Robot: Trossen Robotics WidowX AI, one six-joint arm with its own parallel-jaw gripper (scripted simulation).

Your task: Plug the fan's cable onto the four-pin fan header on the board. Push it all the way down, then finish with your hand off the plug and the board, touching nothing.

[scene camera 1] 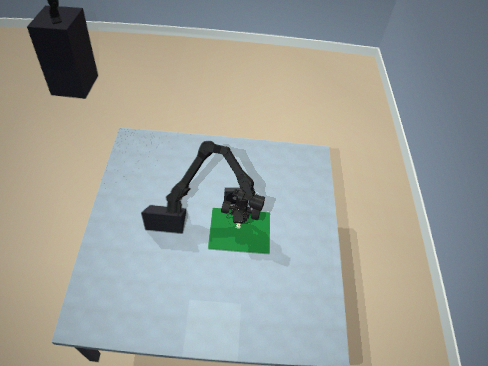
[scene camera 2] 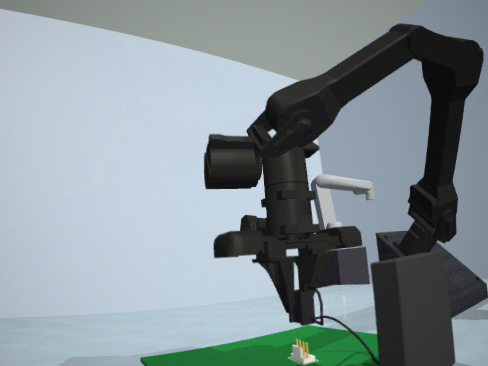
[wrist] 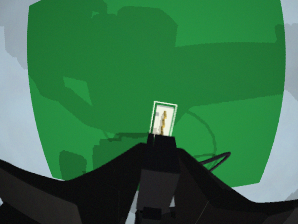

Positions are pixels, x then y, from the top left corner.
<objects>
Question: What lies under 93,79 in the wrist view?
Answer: A green board.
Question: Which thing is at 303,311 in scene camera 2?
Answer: A black fan plug.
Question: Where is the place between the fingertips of my gripper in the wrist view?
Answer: At 160,152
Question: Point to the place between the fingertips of my gripper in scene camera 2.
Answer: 297,312
</objects>
